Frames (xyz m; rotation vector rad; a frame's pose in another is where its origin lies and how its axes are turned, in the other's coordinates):
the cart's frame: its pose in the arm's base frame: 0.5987 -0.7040 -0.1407 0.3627 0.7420 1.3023
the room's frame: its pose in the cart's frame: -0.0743 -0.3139 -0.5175 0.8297 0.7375 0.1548
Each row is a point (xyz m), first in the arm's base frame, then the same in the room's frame.
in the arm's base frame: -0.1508 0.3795 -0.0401
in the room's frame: 1.1000 1.1557 0.0368
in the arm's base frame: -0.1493 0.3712 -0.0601
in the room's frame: 1.1000 1.1340 0.0386
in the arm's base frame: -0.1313 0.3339 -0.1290
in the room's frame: 1.0863 1.0558 0.0506
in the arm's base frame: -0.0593 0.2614 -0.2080
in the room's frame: 1.0185 0.9530 0.0898
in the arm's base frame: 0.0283 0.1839 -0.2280
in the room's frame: 0.9173 0.9014 0.1239
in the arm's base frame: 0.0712 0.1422 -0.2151
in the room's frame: 0.8571 0.8949 0.1329
